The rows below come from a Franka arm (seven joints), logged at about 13 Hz.
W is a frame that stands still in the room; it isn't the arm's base.
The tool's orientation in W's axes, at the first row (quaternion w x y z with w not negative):
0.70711, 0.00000, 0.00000, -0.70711
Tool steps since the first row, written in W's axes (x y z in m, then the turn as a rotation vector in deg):
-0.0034, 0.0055, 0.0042, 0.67, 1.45, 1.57
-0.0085, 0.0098, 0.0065, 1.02, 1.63, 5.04
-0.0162, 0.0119, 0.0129, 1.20, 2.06, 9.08
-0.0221, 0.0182, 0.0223, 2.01, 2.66, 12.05
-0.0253, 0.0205, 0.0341, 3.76, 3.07, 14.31
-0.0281, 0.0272, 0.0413, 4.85, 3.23, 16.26
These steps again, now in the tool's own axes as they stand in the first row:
-0.0055, -0.0034, 0.0042, -1.45, 0.67, 1.57
-0.0098, -0.0085, 0.0065, -1.63, 1.02, 5.04
-0.0119, -0.0162, 0.0129, -2.06, 1.20, 9.08
-0.0182, -0.0221, 0.0223, -2.66, 2.01, 12.05
-0.0205, -0.0253, 0.0341, -3.07, 3.76, 14.31
-0.0272, -0.0281, 0.0413, -3.23, 4.85, 16.26

